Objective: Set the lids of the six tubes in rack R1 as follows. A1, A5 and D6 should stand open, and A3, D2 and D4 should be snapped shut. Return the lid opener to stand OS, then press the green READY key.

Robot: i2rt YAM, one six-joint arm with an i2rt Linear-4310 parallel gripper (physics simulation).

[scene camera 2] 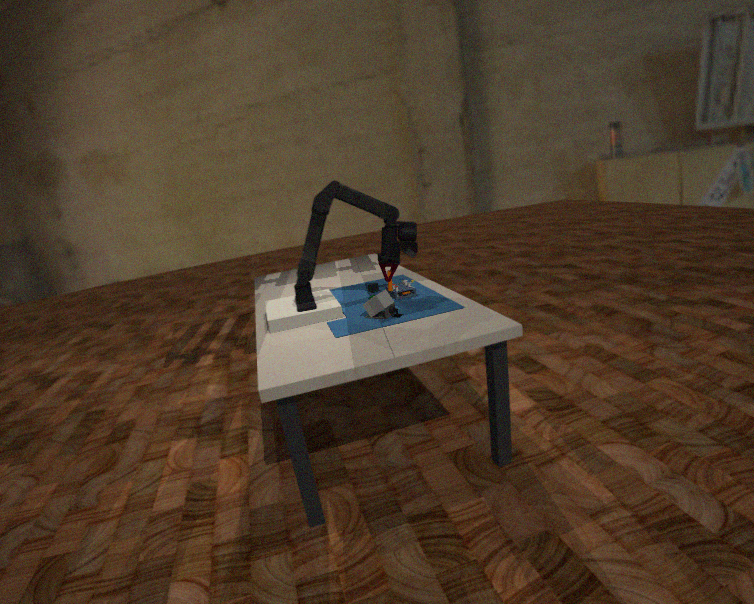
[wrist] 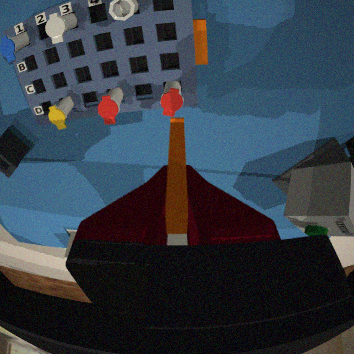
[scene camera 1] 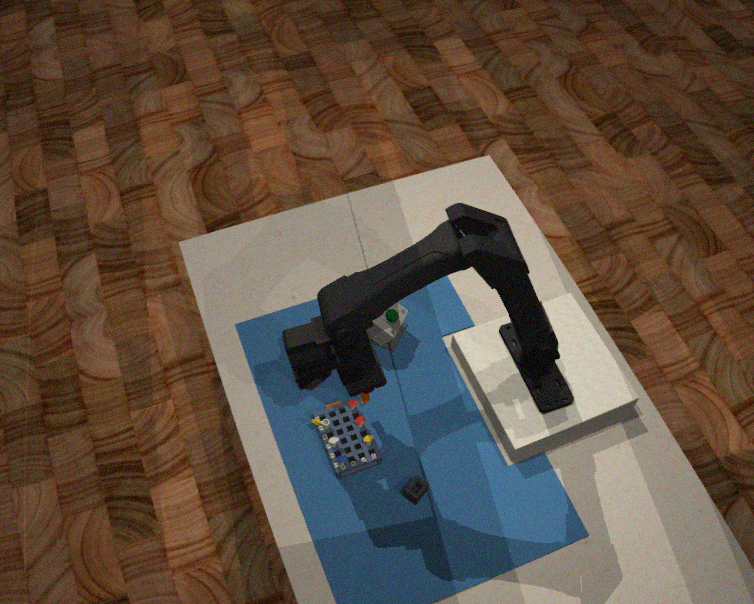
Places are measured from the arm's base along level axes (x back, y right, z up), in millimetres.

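Pixels of known places: gripper, fingertip midpoint: (scene camera 2: 387, 281) (wrist: 176, 174) (scene camera 1: 368, 389); arm's base, origin of the base link: (scene camera 2: 305, 303) (scene camera 1: 535, 365).
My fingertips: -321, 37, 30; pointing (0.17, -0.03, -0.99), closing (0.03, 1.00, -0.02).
For each thing: its middle in the pictures, then the offset to it from my fingertips, as dx, dy, dz. "spot": a spot on its surface instead. Level surfaces: height alone.
- orange lid opener, body centre: (wrist: 176, 163) (scene camera 1: 363, 390) -9, +0, +1
- tube D6, surface spot: (wrist: 171, 101) spot: -31, -2, -27
- D4, surface spot: (wrist: 108, 109) spot: -29, -40, -26
- D2, surface spot: (wrist: 57, 116) spot: -27, -78, -27
- A1, surface spot: (wrist: 8, 48) spot: -83, -101, -27
- A3, surface spot: (wrist: 56, 27) spot: -85, -63, -27
- blue mat, its level: dz -76
- grey box, surface spot: (wrist: 316, 189) spot: +55, +131, -33
- orange tag, surface spot: (wrist: 200, 41) spot: -62, +16, -52
My gripper (wrist: 176, 174) (scene camera 1: 364, 386) (scene camera 2: 388, 271) is shut on the orange lid opener (wrist: 176, 182) (scene camera 1: 365, 397). Its dark red fingers clamp the blade on both sides. In the wrist view the opener's tip sits just short of the red cap of tube D6 (wrist: 171, 101), at the near right corner of rack R1 (wrist: 186, 67) (scene camera 1: 357, 469). Row D also holds a red tube at D4 (wrist: 108, 109) and a yellow one at D2 (wrist: 57, 116). Row A holds a blue tube at A1 (wrist: 8, 48), a white one at A3 (wrist: 56, 27) and a pale ring at A5 (wrist: 121, 8).
The dark stand OS (wrist: 12, 149) (scene camera 1: 414, 489) sits empty on the blue mat (scene camera 1: 495, 479) beyond the rack. The green READY key (wrist: 316, 230) (scene camera 1: 391, 315) tops a grey box (wrist: 316, 189) (scene camera 2: 379, 303) beside my wrist. An orange tag (wrist: 200, 41) lies along the rack's side. The arm's base stands on a white block (scene camera 1: 596, 360).
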